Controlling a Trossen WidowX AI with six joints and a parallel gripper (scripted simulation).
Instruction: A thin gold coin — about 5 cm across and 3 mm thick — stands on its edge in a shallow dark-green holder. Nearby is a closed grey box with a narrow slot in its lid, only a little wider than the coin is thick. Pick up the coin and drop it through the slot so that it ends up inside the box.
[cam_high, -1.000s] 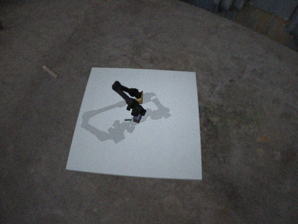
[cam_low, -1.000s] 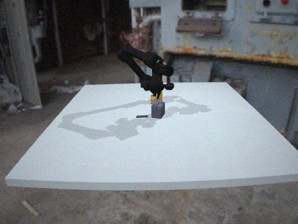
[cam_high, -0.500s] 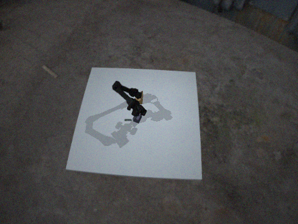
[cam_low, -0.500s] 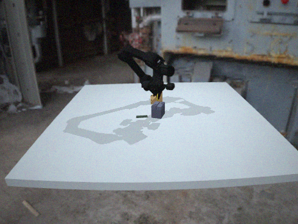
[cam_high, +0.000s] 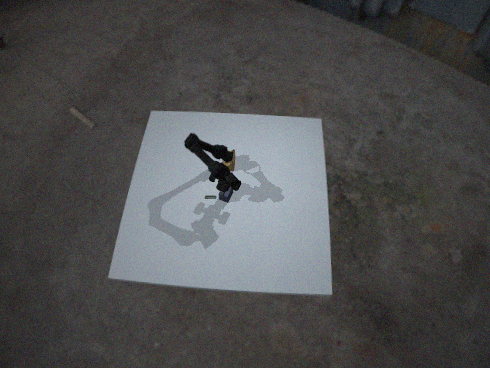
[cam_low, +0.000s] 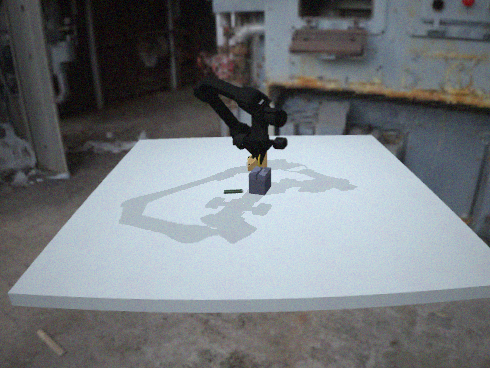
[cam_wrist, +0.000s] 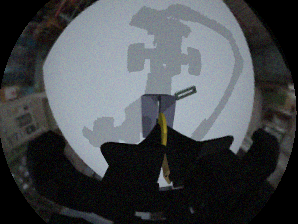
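Right now the coin is 1 cm above my gripper tip.
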